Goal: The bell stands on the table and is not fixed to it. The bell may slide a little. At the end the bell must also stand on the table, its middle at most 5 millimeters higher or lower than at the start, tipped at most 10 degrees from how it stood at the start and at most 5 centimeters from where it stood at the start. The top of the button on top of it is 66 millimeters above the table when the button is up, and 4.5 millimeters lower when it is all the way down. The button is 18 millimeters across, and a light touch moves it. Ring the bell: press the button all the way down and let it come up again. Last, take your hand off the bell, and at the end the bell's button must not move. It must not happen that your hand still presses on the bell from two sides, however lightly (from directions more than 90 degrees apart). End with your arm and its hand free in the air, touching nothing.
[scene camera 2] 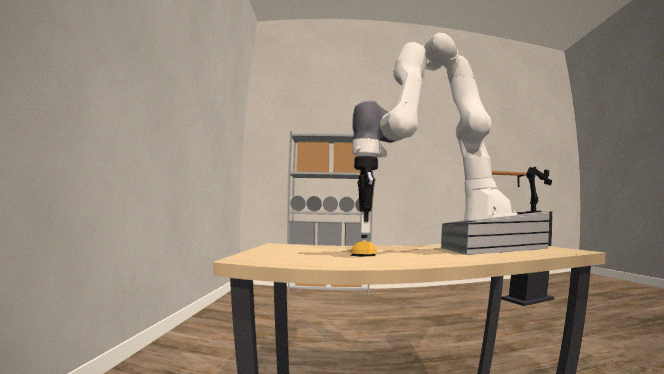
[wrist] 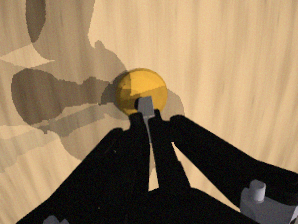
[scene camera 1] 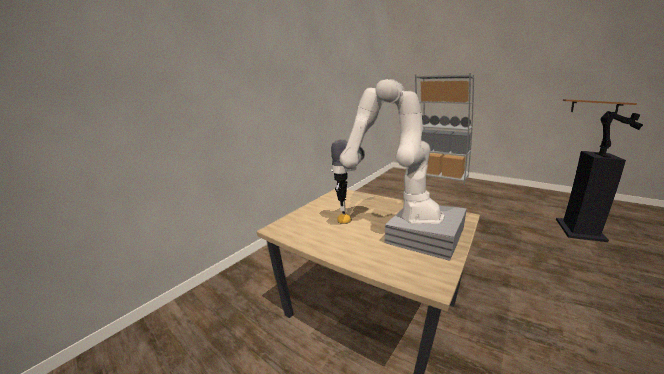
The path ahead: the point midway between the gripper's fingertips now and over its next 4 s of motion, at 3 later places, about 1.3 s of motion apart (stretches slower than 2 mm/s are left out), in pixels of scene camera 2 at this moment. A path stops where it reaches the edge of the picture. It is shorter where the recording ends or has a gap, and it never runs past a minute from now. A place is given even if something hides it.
My gripper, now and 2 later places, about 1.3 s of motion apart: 364,232; 365,236; 364,215
